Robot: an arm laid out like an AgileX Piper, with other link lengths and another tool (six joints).
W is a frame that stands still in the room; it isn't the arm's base.
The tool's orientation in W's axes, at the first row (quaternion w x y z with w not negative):
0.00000 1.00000 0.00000 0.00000
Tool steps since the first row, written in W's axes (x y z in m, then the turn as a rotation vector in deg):
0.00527 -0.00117 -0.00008 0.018 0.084 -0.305
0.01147 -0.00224 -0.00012 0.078 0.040 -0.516
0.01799 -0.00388 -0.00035 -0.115 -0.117 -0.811
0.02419 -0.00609 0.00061 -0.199 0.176 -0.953
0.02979 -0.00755 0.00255 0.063 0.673 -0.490
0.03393 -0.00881 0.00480 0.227 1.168 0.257
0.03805 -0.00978 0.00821 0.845 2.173 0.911
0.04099 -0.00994 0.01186 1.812 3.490 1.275
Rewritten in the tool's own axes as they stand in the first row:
0.00527 0.00117 0.00008 0.018 -0.084 0.305
0.01147 0.00224 0.00012 0.078 -0.040 0.516
0.01799 0.00388 0.00035 -0.115 0.117 0.811
0.02419 0.00609 -0.00061 -0.199 -0.176 0.953
0.02979 0.00755 -0.00255 0.063 -0.673 0.490
0.03393 0.00881 -0.00480 0.227 -1.168 -0.257
0.03805 0.00978 -0.00821 0.845 -2.173 -0.911
0.04099 0.00994 -0.01186 1.812 -3.490 -1.275

